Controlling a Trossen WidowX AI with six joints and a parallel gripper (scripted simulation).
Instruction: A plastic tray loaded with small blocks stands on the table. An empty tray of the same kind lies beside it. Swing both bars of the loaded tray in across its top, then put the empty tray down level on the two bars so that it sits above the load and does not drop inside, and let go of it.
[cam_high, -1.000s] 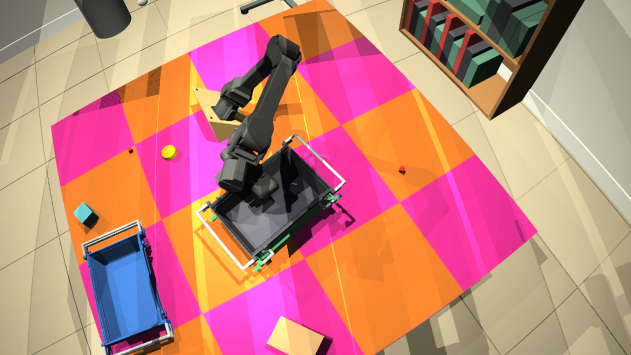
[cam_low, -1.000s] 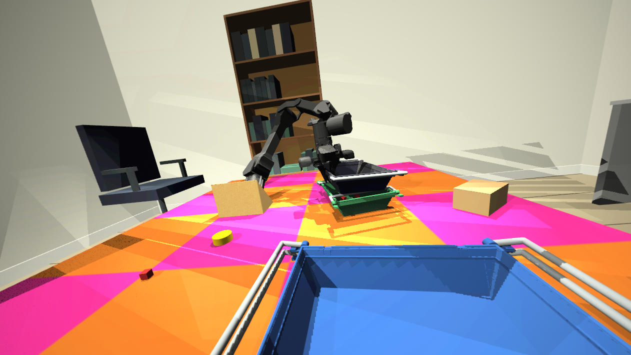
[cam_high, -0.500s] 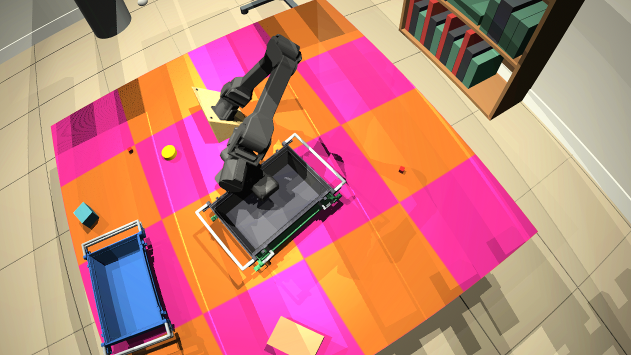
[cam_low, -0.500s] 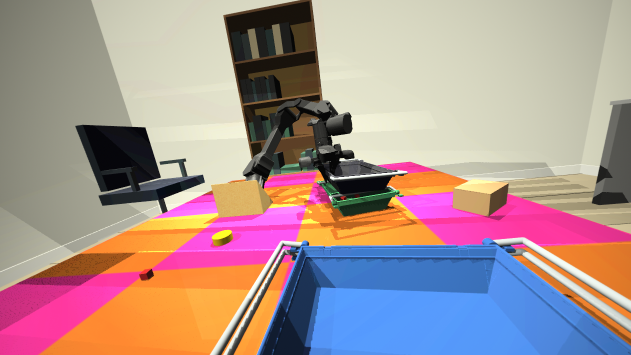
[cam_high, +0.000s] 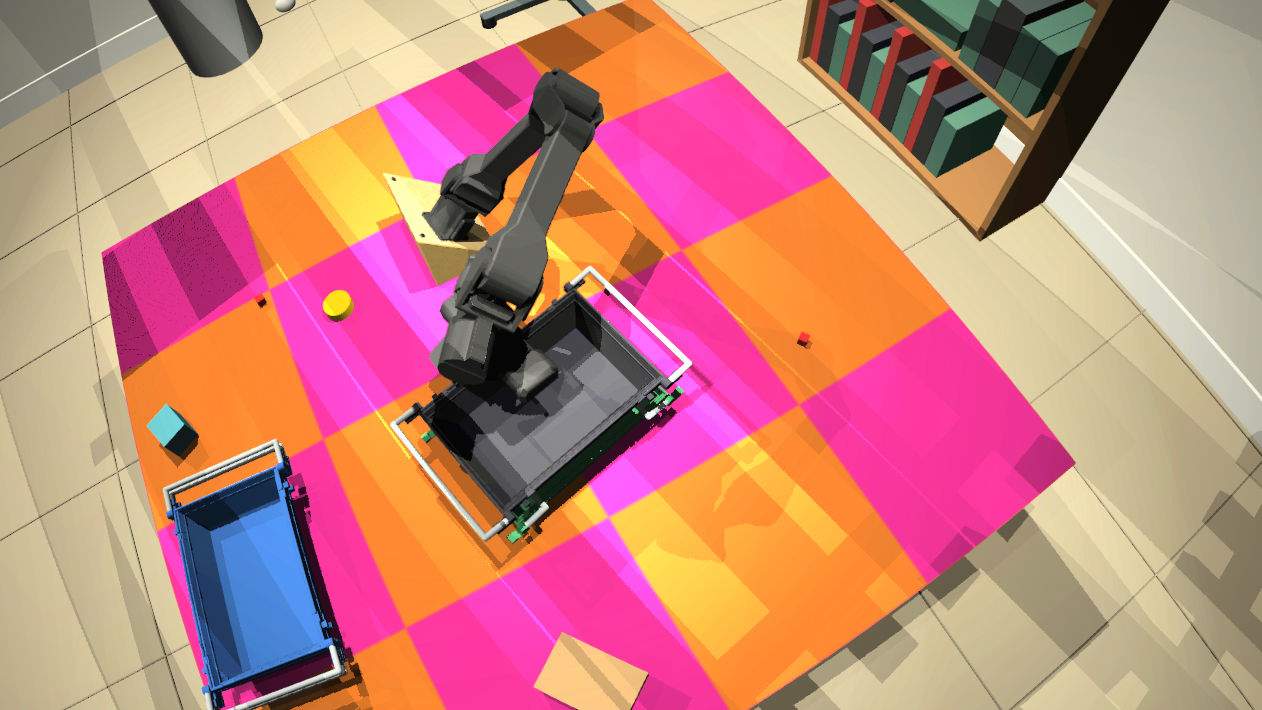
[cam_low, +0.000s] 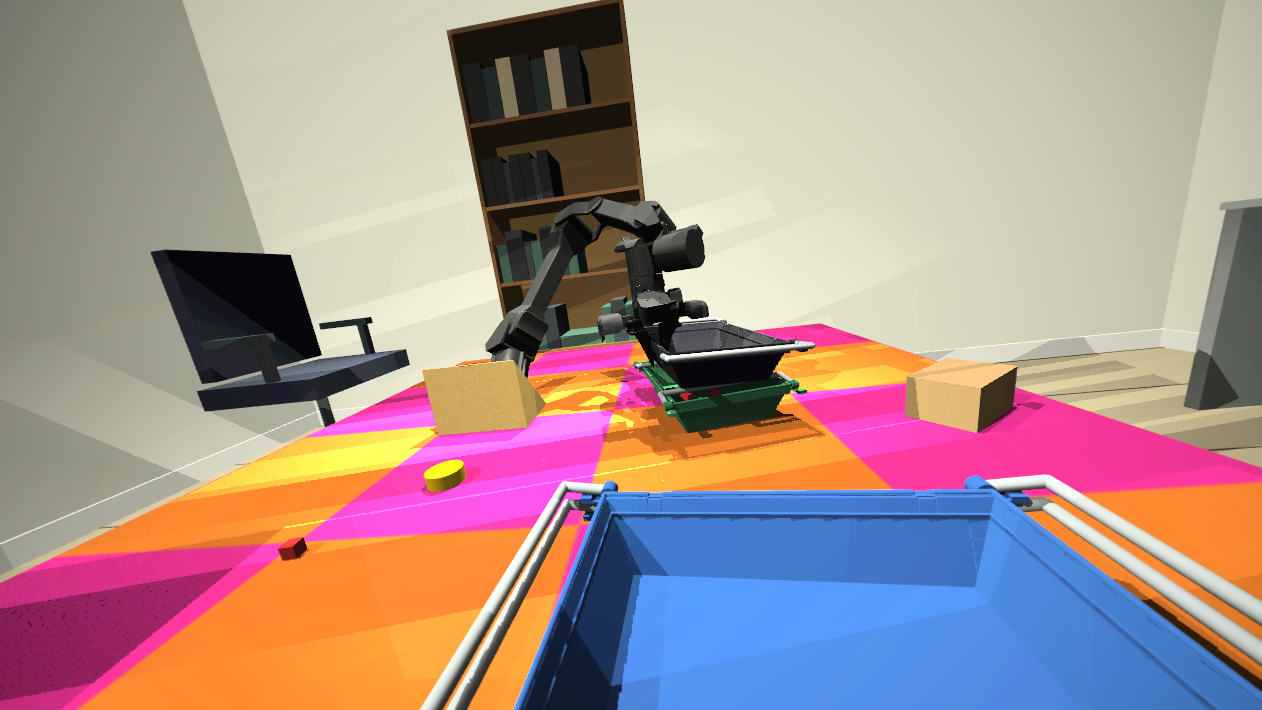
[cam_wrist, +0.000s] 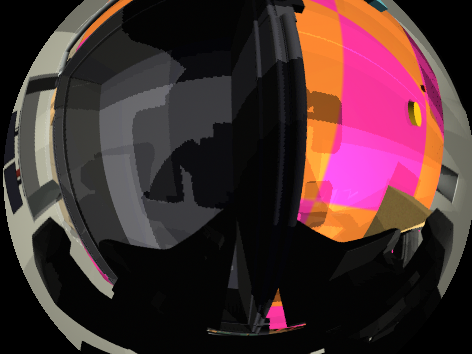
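My gripper tip is now 80 mm short of the black tray, 30 mm below it and 10 mm to the right of it. The rest, counted from my gripper tip: cyan cube: 510 mm to the right, 300 mm behind, 60 mm below; yellow disc: 320 mm behind, 160 mm to the right, 80 mm below; cardboard box: 400 mm ahead, 160 mm to the right, 50 mm below.
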